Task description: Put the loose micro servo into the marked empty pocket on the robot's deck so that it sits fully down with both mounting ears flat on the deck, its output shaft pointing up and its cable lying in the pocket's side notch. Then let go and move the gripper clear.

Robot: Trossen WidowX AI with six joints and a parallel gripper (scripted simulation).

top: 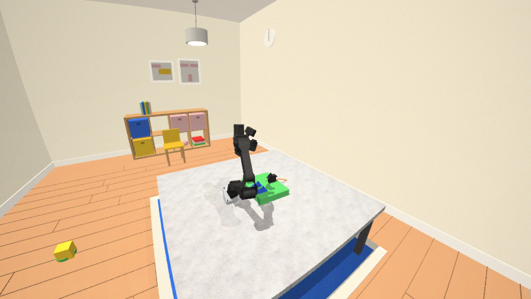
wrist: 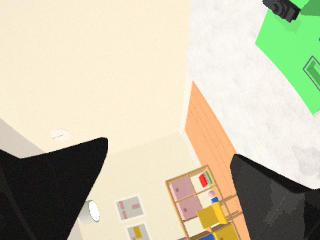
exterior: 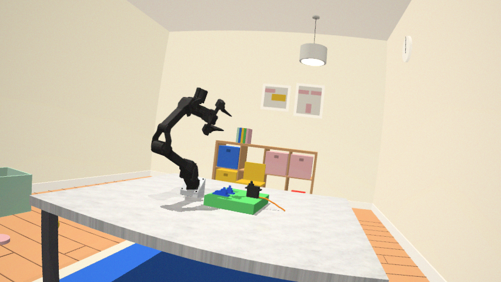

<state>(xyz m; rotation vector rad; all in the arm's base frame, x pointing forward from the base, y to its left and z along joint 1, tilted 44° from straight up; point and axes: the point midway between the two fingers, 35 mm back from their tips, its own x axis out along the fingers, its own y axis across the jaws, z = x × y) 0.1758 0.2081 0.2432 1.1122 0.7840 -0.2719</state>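
My gripper tip is 370 mm above the green deck, 150 mm short of it and 30 mm to the left of it.
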